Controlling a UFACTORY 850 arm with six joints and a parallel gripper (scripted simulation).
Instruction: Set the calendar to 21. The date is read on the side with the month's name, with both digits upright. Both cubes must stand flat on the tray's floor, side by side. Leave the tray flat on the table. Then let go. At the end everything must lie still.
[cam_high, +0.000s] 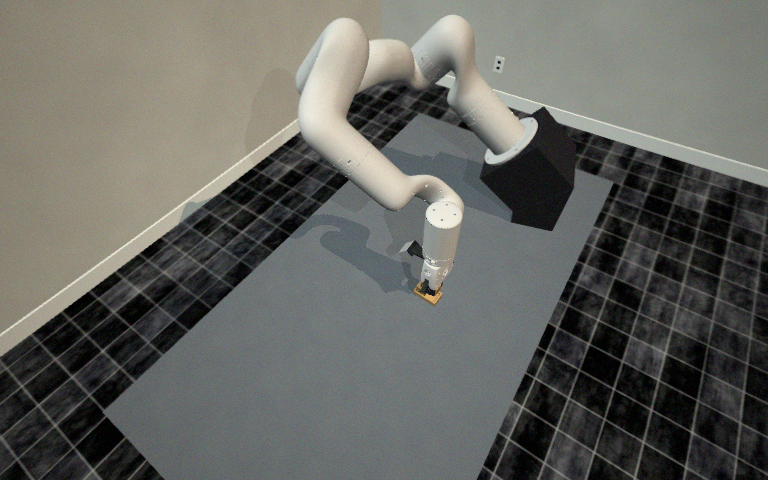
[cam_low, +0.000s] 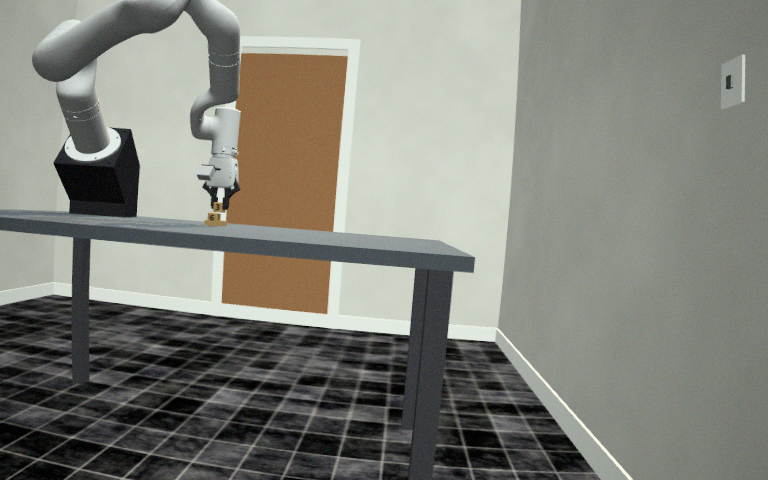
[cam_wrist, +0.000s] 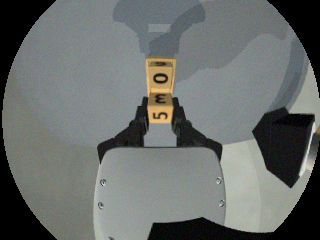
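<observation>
My gripper is now 2 cm to the left of the orange tray and 7 cm above it.
</observation>
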